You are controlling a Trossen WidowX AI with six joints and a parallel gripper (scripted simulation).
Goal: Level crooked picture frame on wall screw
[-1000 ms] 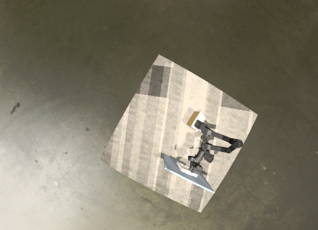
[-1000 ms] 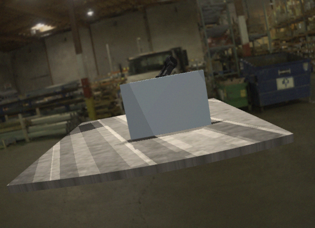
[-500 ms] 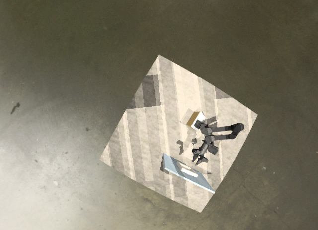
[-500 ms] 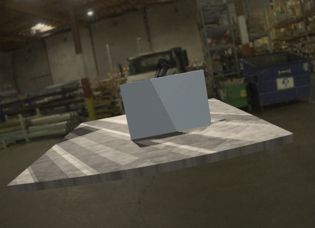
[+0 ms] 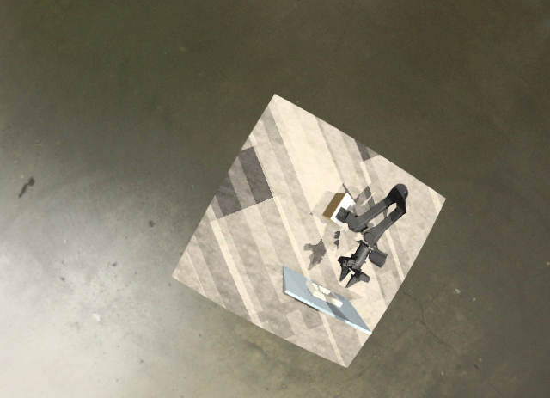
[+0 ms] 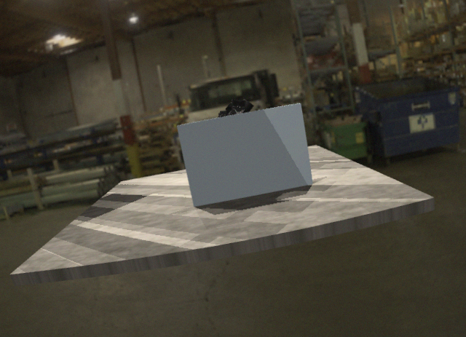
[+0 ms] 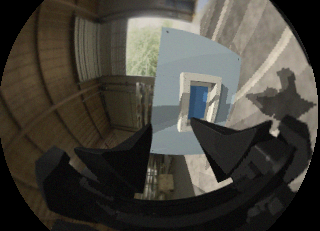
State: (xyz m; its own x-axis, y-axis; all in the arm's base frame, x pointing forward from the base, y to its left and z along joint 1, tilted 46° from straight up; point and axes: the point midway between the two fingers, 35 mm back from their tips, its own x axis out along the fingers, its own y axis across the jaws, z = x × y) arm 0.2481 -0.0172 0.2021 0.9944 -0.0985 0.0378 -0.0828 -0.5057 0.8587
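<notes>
The picture frame is 12 cm ahead of my gripper tip, 11 cm below it and 2 cm to the right of it. Round my gripper tip: pale blue wall panel (13 cm ahead, 12 cm below).
</notes>
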